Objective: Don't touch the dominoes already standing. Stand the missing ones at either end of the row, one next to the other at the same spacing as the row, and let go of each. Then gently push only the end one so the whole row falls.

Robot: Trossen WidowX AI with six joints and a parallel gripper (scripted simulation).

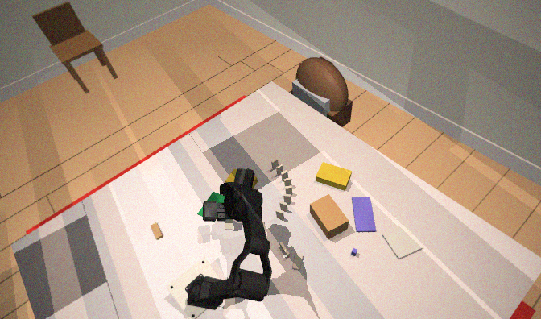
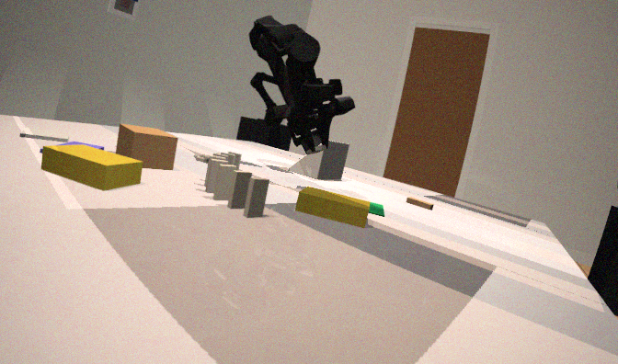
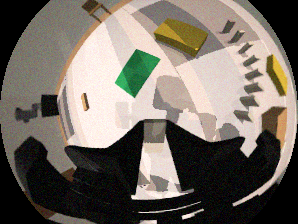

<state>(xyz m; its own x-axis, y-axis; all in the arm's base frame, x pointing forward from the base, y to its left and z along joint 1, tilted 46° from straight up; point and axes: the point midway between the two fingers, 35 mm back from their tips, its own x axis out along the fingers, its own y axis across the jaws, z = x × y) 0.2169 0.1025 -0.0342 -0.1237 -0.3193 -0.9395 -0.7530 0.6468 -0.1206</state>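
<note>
Right now my gripper tip is 12 cm to the right of the green flat piece and 8 cm above it. The rest, counted from my gripper tip: brown box 26 cm ahead, 23 cm to the right, 5 cm below; small tan block 21 cm behind, 19 cm to the left, 8 cm below; tiny blue cube 37 cm to the right, 22 cm ahead, 7 cm below.
</note>
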